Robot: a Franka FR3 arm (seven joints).
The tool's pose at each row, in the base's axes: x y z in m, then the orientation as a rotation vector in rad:
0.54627, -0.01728, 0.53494, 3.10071, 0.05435, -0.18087
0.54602, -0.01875, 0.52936, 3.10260, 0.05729, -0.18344
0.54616, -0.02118, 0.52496, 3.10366, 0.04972, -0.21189
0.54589, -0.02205, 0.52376, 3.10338, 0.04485, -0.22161
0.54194, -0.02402, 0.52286, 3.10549, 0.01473, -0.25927
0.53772, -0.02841, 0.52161, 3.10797, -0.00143, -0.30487
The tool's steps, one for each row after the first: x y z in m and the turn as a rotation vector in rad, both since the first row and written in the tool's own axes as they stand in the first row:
0.00036, 0.00127, 0.00562, 0.00200, -0.00151, -0.00202
0.00093, 0.00356, 0.01006, 0.00532, -0.01976, 0.00238
0.00077, 0.00438, 0.01132, 0.00593, -0.02605, 0.00537
-0.00311, 0.00617, 0.01274, 0.01216, -0.05031, 0.02398
-0.00730, 0.01036, 0.01463, 0.01977, -0.07935, 0.03340

